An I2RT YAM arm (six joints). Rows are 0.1 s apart.
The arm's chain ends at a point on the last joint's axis. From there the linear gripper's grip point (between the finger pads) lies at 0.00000 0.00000 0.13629 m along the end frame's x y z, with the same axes.
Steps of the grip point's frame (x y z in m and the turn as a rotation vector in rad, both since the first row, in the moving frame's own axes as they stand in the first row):
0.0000, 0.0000, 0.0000, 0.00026, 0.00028, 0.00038
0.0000, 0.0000, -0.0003, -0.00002, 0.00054, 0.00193
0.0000, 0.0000, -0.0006, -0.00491, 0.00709, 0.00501
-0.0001, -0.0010, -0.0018, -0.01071, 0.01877, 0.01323
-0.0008, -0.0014, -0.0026, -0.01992, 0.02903, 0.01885
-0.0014, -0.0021, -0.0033, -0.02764, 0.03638, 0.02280
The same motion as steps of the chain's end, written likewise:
0.0000, 0.0000, 0.0000, 0.00026, 0.00028, 0.00038
-0.0001, 0.0000, -0.0003, -0.00002, 0.00054, 0.00193
-0.0010, -0.0007, -0.0006, -0.00491, 0.00709, 0.00501
-0.0026, -0.0025, -0.0018, -0.01071, 0.01877, 0.01323
-0.0047, -0.0042, -0.0025, -0.01992, 0.02903, 0.01885
-0.0063, -0.0059, -0.0032, -0.02764, 0.03638, 0.02280

